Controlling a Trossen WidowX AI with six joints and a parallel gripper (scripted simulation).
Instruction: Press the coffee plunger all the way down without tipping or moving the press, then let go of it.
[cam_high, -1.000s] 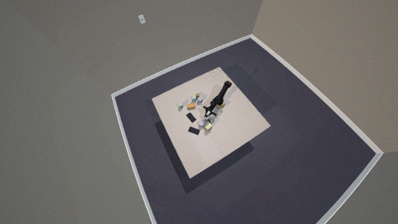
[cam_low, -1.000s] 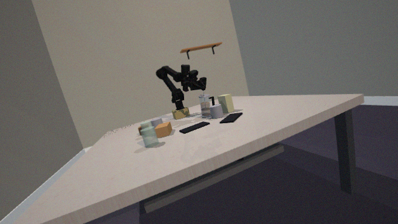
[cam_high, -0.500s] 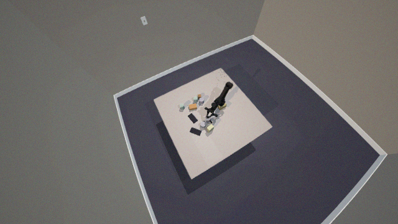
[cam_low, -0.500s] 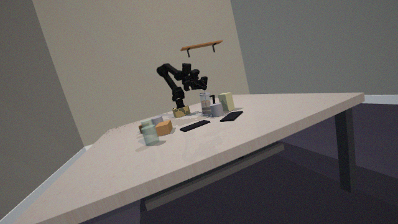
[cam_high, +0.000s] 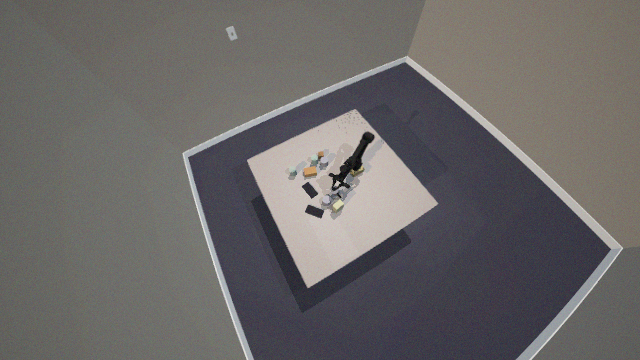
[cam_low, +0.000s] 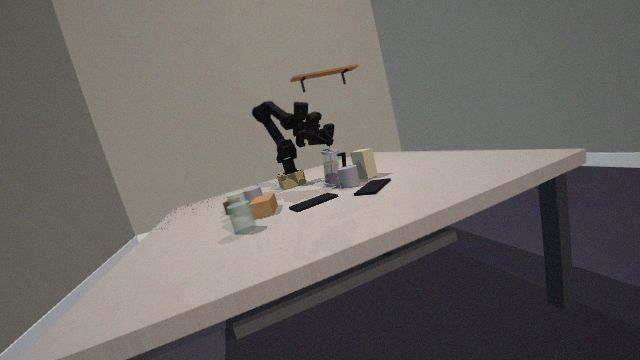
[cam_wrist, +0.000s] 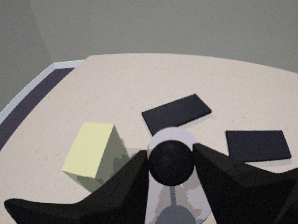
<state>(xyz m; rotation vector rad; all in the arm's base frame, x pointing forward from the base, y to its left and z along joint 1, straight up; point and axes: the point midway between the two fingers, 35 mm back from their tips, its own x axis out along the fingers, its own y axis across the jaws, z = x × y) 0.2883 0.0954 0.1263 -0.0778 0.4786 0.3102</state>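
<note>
My gripper tip is now 30 mm past the coffee press, 10 mm to the right of it and 80 mm above it. The rest, counted from my gripper tip: orange box: 40 mm ahead, 310 mm to the right, 150 mm below; pale yellow box: 20 mm ahead, 110 mm to the left, 120 mm below.
</note>
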